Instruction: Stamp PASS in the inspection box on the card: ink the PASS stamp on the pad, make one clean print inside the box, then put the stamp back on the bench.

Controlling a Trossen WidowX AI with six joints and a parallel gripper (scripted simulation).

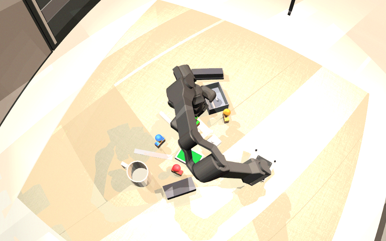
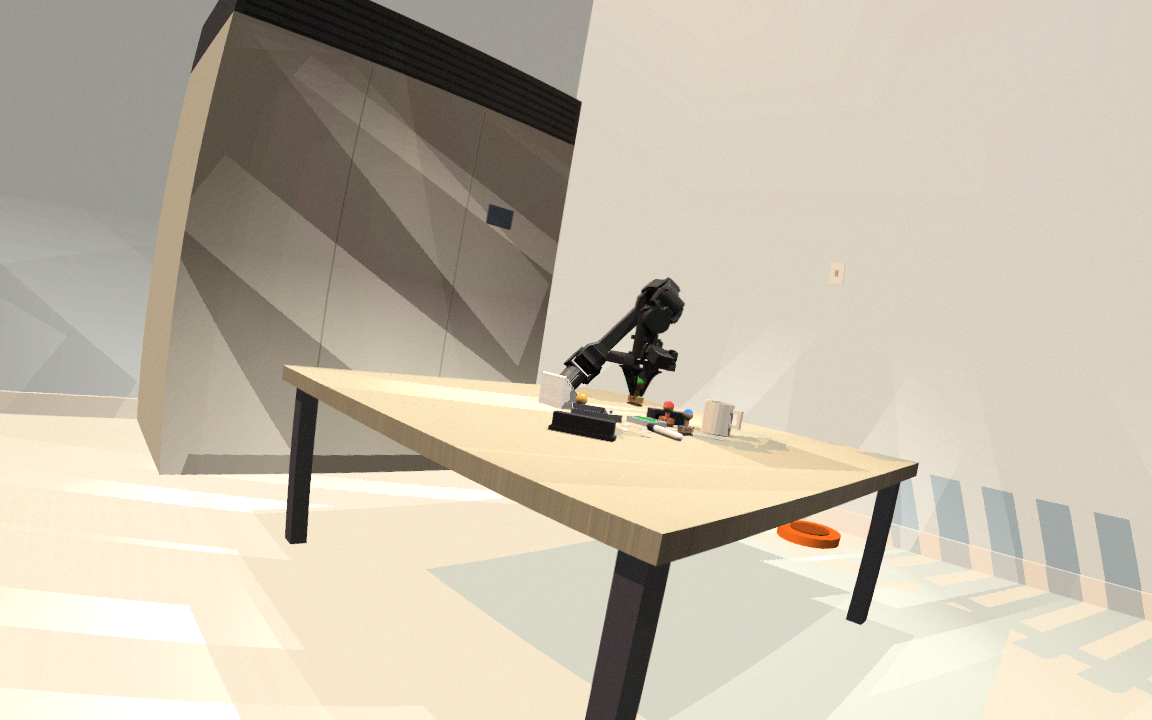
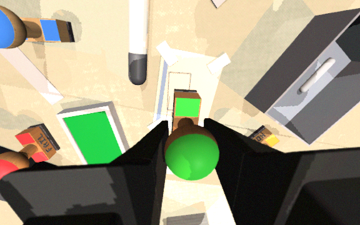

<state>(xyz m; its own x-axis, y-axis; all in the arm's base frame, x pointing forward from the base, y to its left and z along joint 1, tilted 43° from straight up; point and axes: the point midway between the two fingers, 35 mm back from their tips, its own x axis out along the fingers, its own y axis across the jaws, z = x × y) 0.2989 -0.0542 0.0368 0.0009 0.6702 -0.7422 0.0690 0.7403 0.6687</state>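
Now: gripper tip 8 cm above the white card, 1 cm to the left of it and 1 cm past it. Round my gripper tip: green stamp right at my gripper tip; green ink pad 11 cm to the left, 8 cm below, 5 cm behind; white marker 7 cm below, 6 cm ahead, 3 cm to the left.
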